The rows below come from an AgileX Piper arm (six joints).
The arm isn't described. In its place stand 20 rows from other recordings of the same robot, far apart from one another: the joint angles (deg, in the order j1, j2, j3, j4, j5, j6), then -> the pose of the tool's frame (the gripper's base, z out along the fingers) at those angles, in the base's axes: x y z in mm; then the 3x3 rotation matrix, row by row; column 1 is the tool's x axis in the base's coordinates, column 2 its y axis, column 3 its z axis.
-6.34, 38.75, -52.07, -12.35, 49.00, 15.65 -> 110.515, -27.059, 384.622; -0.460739, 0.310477, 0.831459; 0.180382, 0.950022, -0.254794; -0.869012, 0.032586, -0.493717
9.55, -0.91, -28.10, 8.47, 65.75, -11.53 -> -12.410, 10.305, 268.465; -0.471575, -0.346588, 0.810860; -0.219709, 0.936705, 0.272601; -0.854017, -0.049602, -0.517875
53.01, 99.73, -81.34, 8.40, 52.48, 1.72 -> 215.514, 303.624, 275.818; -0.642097, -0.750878, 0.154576; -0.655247, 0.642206, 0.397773; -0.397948, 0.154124, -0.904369
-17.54, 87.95, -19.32, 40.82, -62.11, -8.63 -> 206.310, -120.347, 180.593; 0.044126, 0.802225, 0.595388; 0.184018, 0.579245, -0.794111; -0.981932, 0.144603, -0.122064
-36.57, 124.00, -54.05, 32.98, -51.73, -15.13 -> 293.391, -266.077, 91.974; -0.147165, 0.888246, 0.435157; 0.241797, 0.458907, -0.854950; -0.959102, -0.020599, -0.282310
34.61, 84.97, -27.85, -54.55, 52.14, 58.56 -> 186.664, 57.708, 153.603; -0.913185, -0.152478, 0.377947; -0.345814, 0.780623, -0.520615; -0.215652, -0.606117, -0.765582
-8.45, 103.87, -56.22, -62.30, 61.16, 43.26 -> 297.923, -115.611, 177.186; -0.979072, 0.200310, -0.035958; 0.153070, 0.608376, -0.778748; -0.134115, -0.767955, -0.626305
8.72, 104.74, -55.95, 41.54, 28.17, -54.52 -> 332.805, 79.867, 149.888; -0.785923, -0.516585, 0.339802; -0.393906, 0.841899, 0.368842; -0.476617, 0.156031, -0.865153
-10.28, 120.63, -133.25, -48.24, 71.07, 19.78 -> 436.173, -144.366, 397.460; -0.699446, 0.613906, 0.365917; 0.124490, 0.608826, -0.783475; -0.703760, -0.502445, -0.502266
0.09, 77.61, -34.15, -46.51, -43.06, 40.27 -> 265.723, 45.494, 260.478; -0.122504, -0.489072, 0.863598; 0.040221, 0.866991, 0.496699; -0.991653, 0.095582, -0.086539
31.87, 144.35, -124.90, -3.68, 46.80, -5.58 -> 464.311, 283.657, 135.263; -0.665113, -0.608064, 0.433455; -0.579264, 0.786440, 0.214393; -0.471251, -0.108489, -0.875301
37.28, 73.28, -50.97, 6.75, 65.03, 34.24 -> 164.375, 137.315, 261.294; -0.998978, -0.014024, 0.042960; -0.006677, 0.986000, 0.166614; -0.044695, 0.166157, -0.985086
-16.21, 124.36, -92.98, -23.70, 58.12, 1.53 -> 411.222, -151.895, 157.853; -0.993484, 0.110665, 0.027253; 0.093287, 0.926963, -0.363370; -0.065475, -0.358460, -0.931246
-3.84, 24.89, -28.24, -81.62, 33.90, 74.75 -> 77.245, -55.511, 338.681; -0.007025, 0.607620, 0.794196; -0.075080, 0.791654, -0.606339; -0.997153, -0.063888, 0.040059
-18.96, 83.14, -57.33, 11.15, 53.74, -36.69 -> 261.414, -74.804, 253.025; -0.927466, -0.212485, 0.307664; -0.204233, 0.977132, 0.059177; -0.313203, -0.007951, -0.949653
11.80, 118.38, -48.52, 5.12, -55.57, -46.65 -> 377.406, 72.001, 120.618; -0.023622, -0.206532, 0.978155; -0.709459, 0.692812, 0.129150; -0.704350, -0.690910, -0.162891
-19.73, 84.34, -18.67, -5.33, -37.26, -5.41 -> 223.737, -74.805, 163.709; -0.418911, 0.221386, 0.880626; -0.027683, 0.966258, -0.256083; -0.907605, -0.131654, -0.398648
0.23, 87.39, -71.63, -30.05, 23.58, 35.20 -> 352.281, -16.815, 335.104; -0.496598, 0.231613, 0.836508; 0.121937, 0.972799, -0.196960; -0.859373, 0.004191, -0.511332
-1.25, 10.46, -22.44, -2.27, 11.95, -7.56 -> 53.323, -1.910, 314.471; 0.081383, 0.044453, 0.995691; -0.171691, 0.984696, -0.029929; -0.981784, -0.168515, 0.087770
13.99, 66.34, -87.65, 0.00, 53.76, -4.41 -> 211.370, 52.661, 486.040; -0.427441, -0.275435, 0.861063; -0.185737, 0.958895, 0.214527; -0.884757, -0.068234, -0.461030
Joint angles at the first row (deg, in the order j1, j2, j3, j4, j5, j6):
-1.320, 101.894, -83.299, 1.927, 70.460, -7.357
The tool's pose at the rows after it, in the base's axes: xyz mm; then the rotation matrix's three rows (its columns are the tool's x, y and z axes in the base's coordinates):
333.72, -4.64, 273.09; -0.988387, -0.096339, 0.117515; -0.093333, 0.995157, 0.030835; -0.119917, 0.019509, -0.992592
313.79, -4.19, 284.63; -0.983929, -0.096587, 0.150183; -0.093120, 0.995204, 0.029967; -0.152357, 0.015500, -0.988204
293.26, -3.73, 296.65; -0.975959, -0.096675, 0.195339; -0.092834, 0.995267, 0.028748; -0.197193, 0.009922, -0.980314
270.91, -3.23, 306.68; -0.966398, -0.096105, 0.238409; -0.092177, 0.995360, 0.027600; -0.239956, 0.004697, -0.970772
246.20, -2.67, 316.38; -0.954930, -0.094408, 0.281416; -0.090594, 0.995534, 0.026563; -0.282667, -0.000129, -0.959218
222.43, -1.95, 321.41; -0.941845, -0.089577, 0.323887; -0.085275, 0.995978, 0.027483; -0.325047, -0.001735, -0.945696
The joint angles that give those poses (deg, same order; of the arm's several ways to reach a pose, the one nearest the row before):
-1.320, 97.226, -79.252, 2.041, 70.325, -7.357
-1.320, 92.351, -75.723, 2.041, 69.780, -7.357
-1.320, 87.191, -72.377, 2.041, 68.965, -7.357
-1.320, 81.792, -68.825, 2.041, 68.282, -7.329
-1.321, 75.960, -65.346, 2.041, 68.083, -7.230
-1.321, 70.340, -61.594, 2.169, 67.398, -6.979

